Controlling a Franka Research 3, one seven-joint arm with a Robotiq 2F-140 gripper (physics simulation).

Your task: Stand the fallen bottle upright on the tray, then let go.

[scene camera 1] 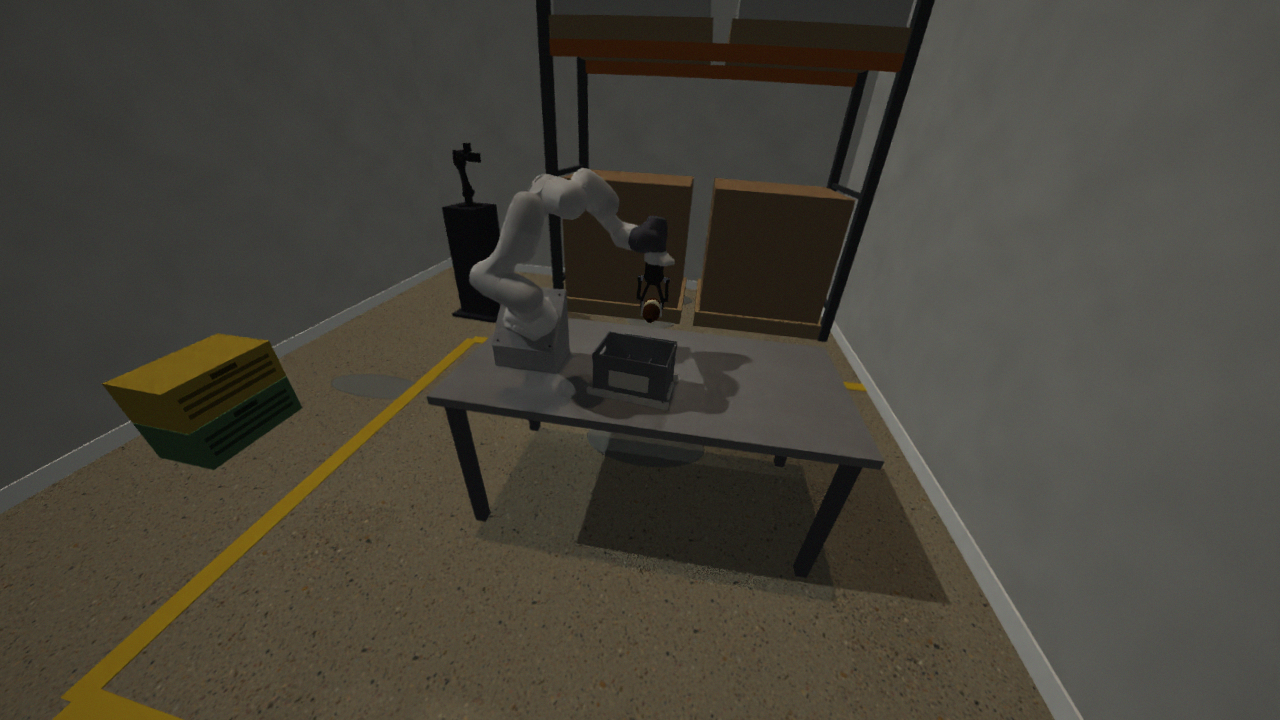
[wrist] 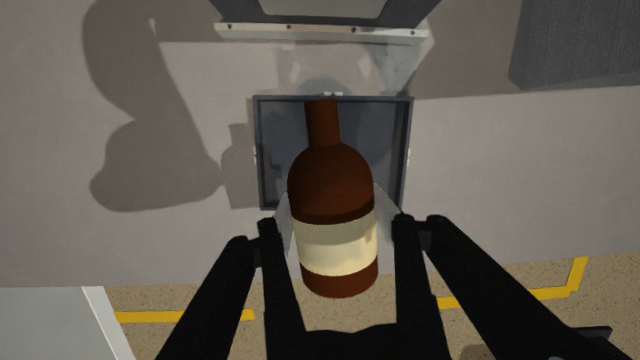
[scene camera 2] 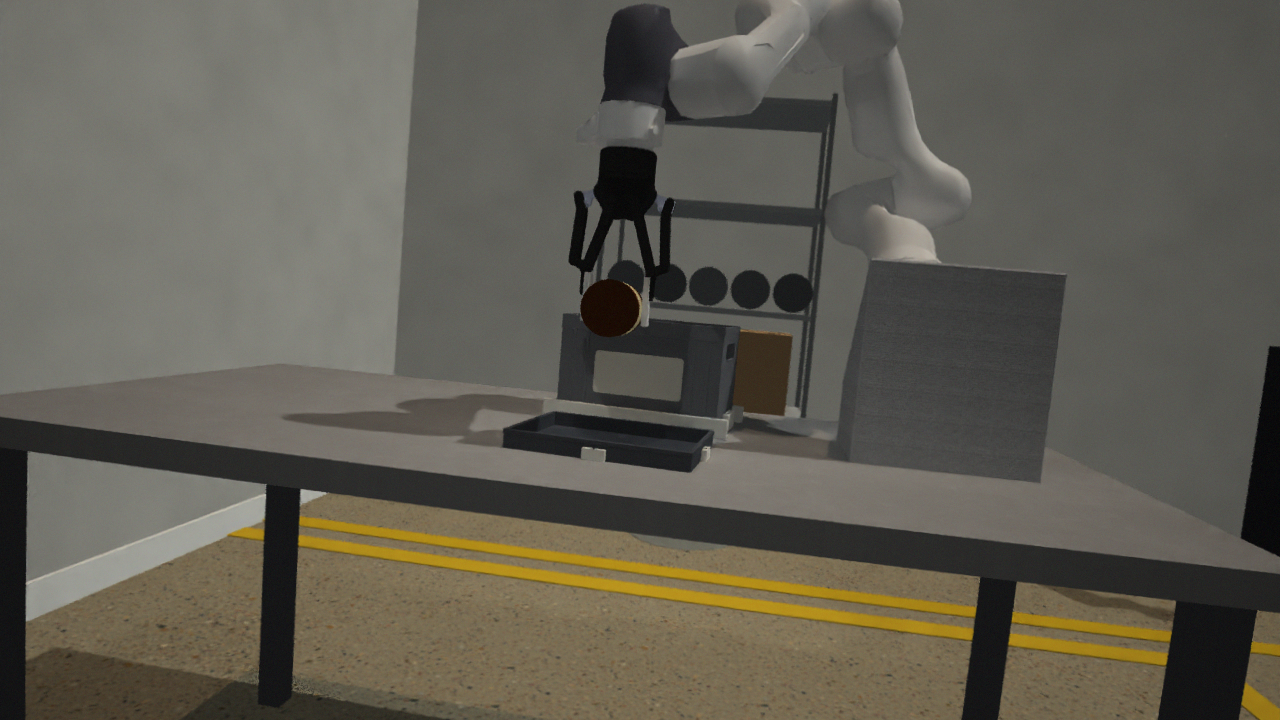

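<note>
The brown bottle [scene camera 1: 650, 312] [scene camera 2: 610, 308] [wrist: 331, 190] with a cream label is held in the air, lying roughly level. Its round base faces scene camera 2, and its neck points toward the crate in the wrist view. My gripper [scene camera 1: 652, 302] [scene camera 2: 614, 300] [wrist: 331, 200] points down and is shut on the bottle, with one pale pad on each side of the body near the label. The shallow dark tray [scene camera 2: 644, 455] [wrist: 258, 182] lies on the table below the bottle, with a gap between them. The tray does not show in scene camera 1.
A grey crate [scene camera 1: 665, 380] [scene camera 2: 707, 367] with a pale label panel stands beside the tray on a light base [scene camera 2: 635, 417] [wrist: 320, 34]. The arm's grey pedestal [scene camera 1: 532, 351] [scene camera 2: 957, 367] [wrist: 580, 45] stands on the table [scene camera 1: 760, 402] [scene camera 2: 358, 456] [wrist: 475, 175] to one side.
</note>
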